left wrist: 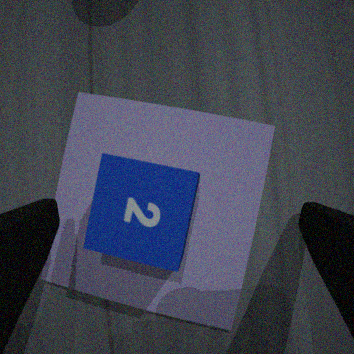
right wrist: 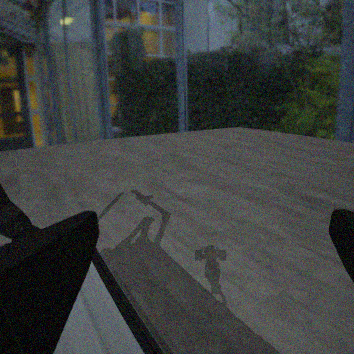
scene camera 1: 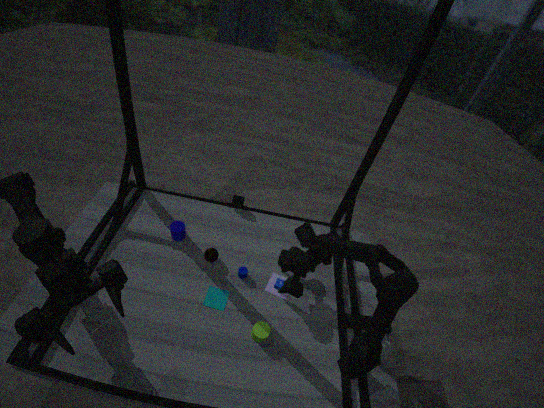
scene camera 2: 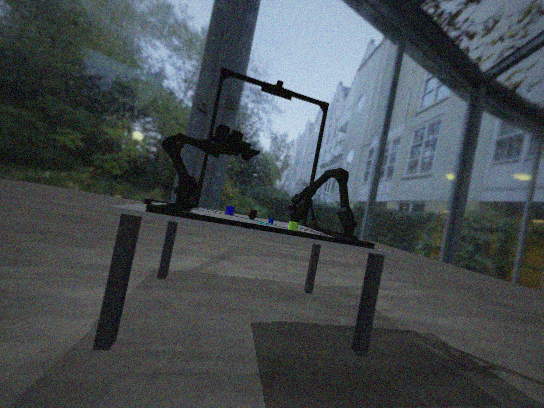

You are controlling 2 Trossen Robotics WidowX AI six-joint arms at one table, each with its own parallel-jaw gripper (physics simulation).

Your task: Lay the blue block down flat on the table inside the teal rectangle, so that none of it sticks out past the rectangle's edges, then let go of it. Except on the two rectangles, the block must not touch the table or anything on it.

Observation:
My right gripper (scene camera 1: 98, 334) is open, holding nothing. Also in view: my left gripper (scene camera 1: 280, 281) and a lilac rectangle (left wrist: 231, 154).
My left gripper shows as well in the left wrist view (left wrist: 181, 212). My right gripper shows as well in the right wrist view (right wrist: 214, 222).

